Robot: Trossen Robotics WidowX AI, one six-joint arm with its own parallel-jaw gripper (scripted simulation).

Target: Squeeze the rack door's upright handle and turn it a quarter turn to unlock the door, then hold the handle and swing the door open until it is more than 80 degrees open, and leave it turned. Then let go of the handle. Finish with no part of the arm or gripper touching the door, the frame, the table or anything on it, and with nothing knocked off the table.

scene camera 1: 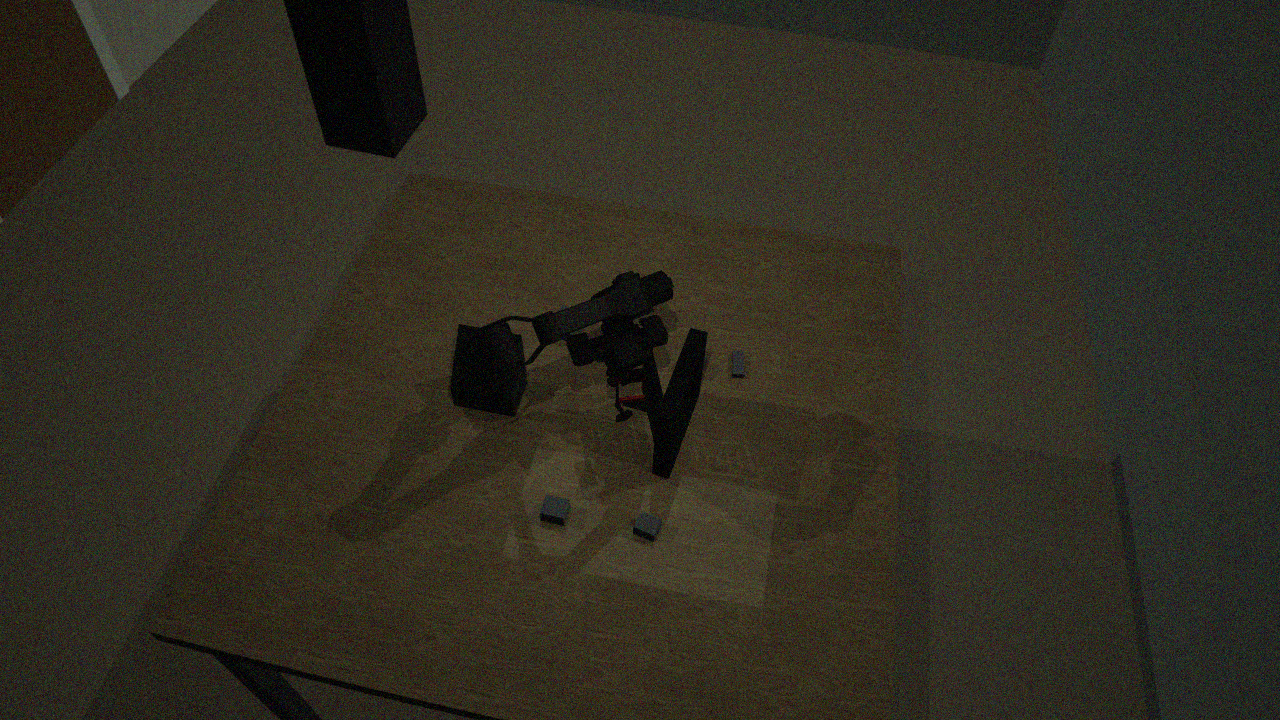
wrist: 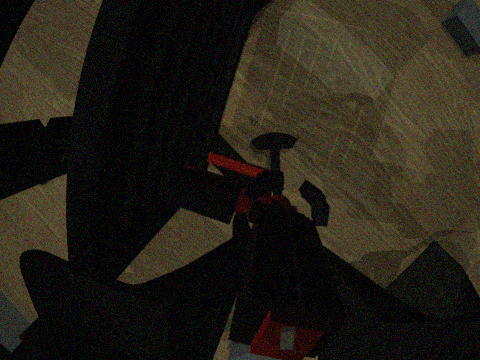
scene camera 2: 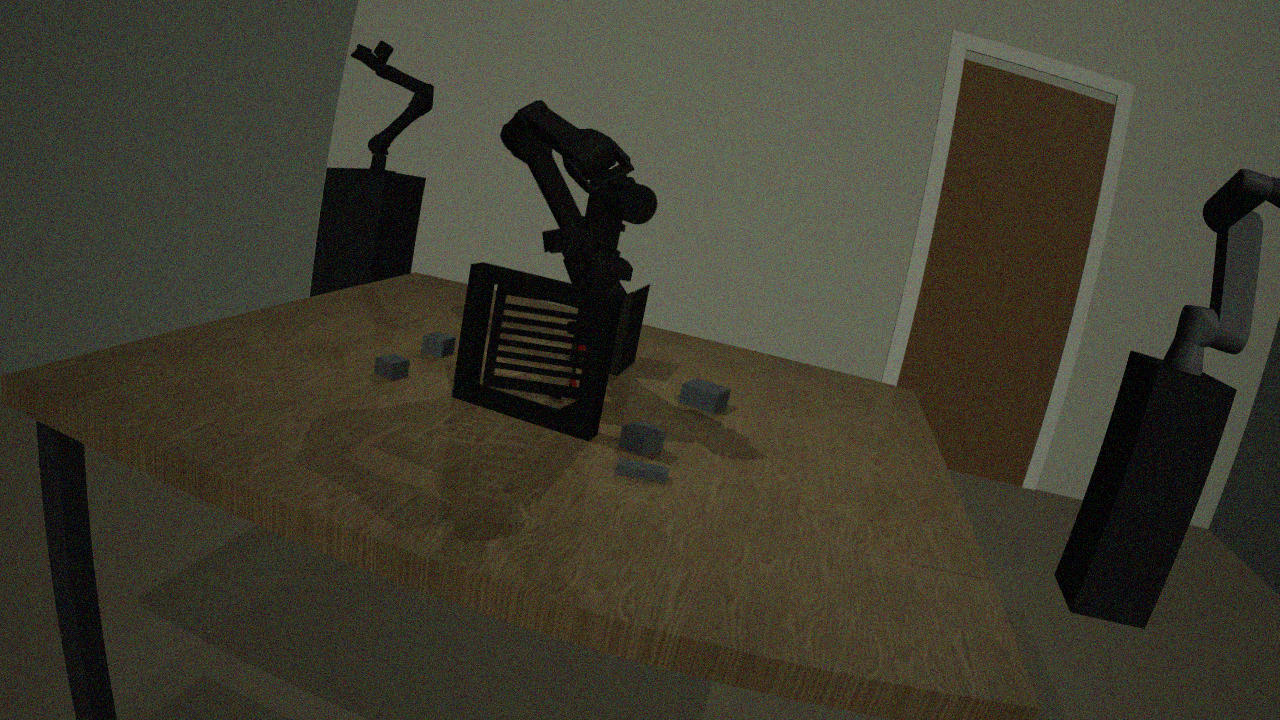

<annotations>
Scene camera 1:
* my gripper
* black rack
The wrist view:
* my gripper
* black rack
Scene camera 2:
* my gripper
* black rack
</annotations>
